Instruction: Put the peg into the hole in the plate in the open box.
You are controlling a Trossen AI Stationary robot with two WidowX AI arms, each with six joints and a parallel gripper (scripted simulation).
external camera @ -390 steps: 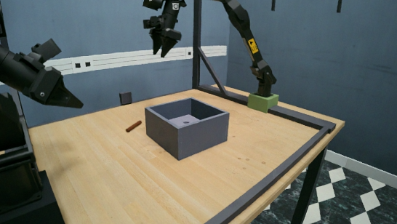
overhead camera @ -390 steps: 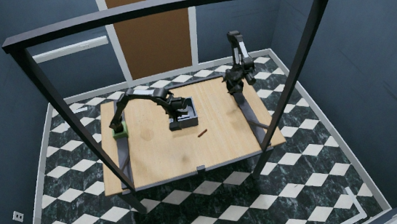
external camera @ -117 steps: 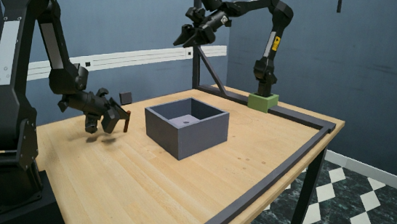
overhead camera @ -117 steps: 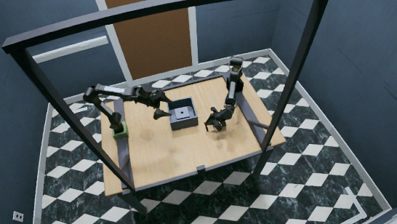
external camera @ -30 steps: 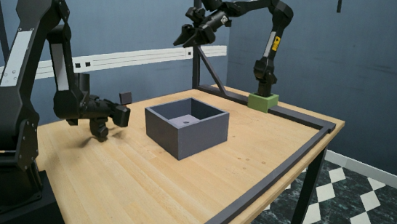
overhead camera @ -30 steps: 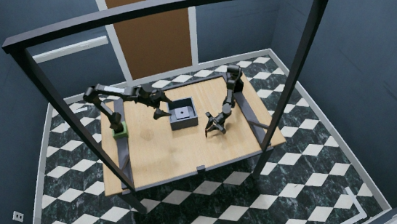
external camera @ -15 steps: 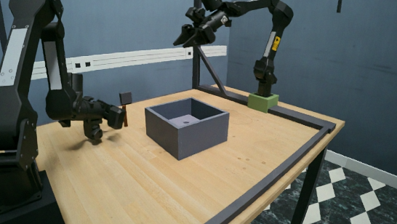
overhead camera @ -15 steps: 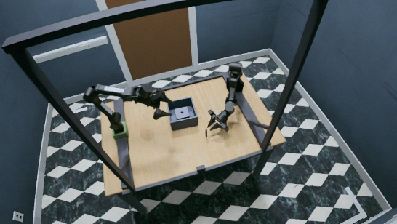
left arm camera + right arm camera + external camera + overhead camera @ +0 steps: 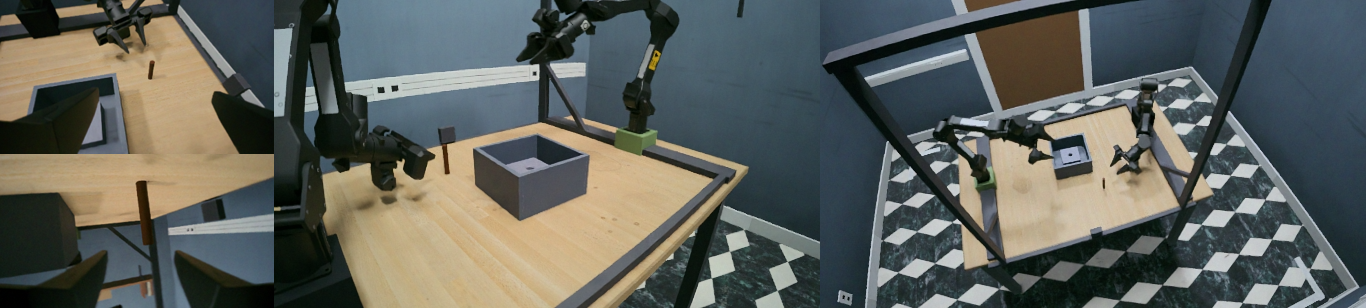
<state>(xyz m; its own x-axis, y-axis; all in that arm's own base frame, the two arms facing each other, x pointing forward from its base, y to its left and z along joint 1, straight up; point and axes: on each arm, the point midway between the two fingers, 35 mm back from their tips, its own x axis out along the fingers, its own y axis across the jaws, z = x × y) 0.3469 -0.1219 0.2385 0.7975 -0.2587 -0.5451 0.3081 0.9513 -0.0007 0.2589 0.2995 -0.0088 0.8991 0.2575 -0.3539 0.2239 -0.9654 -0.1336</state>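
Right now the dark brown peg is 20 mm behind my right hand, 90 mm to the left of it and 50 mm below it. Round my right hand: pale plate: 200 mm ahead, 170 mm to the left, 50 mm below; then box: 200 mm ahead, 180 mm to the left, 70 mm below.
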